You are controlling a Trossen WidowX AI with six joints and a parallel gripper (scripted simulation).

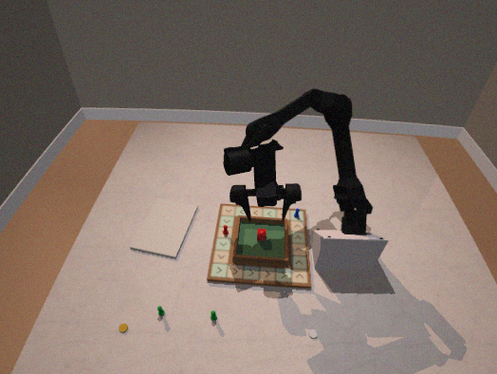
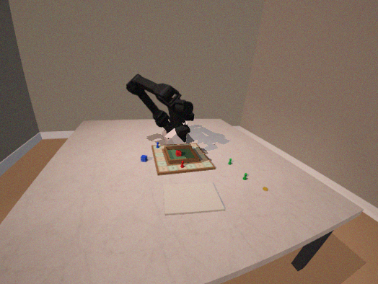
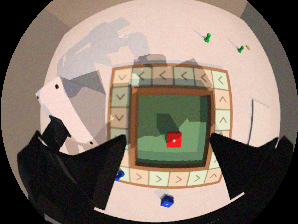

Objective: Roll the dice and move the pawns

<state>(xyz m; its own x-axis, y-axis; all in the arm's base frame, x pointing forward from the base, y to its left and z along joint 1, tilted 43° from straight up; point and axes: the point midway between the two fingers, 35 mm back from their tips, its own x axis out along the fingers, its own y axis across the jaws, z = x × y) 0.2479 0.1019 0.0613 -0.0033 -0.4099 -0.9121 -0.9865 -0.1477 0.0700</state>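
Now: the blue die 20 cm to the right of my gripper tip, 10 cm below it and 4 cm ahead of it. The rest, counted from my gripper tip: red pawn 12 cm ahead, 9 cm below, 1 cm to the right; then red die 9 cm below, 2 cm to the right, 1 cm ahead; then green tray 11 cm below, 1 cm ahead.
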